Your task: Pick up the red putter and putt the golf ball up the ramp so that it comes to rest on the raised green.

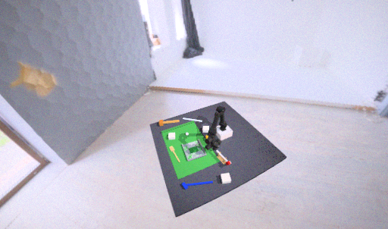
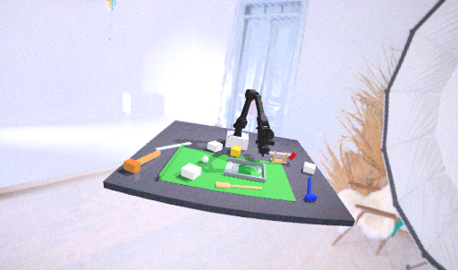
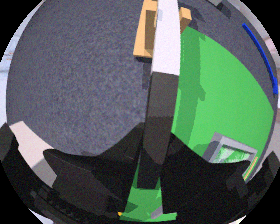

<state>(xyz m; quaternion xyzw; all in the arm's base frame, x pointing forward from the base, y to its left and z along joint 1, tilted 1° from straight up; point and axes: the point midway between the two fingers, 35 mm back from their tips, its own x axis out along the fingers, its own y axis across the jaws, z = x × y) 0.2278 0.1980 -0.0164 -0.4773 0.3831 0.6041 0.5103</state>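
My gripper tip is 3 cm past the red putter, 11 cm to the right of it and 3 cm below it. Round my gripper tip: wooden stand: 3 cm behind, 13 cm to the left; white golf ball: 20 cm ahead, 38 cm to the right, 1 cm below; yellow cube: 4 cm behind, 20 cm to the right, 1 cm below.
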